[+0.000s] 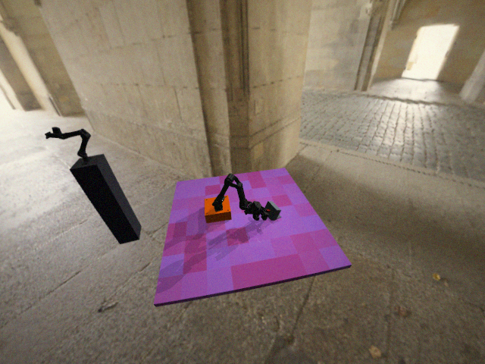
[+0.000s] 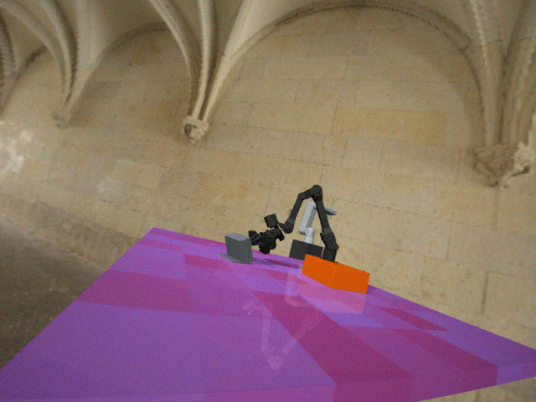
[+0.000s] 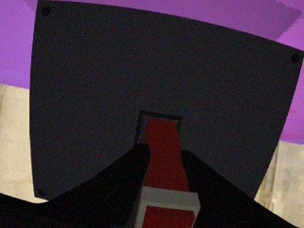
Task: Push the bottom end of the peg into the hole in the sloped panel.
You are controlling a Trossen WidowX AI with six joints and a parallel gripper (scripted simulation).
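My gripper tip is 50 mm short of the grey sloped panel, 10 mm to the right of it and 20 mm above it. Also, from my gripper tip: red square peg: 10 mm behind, 10 mm above.
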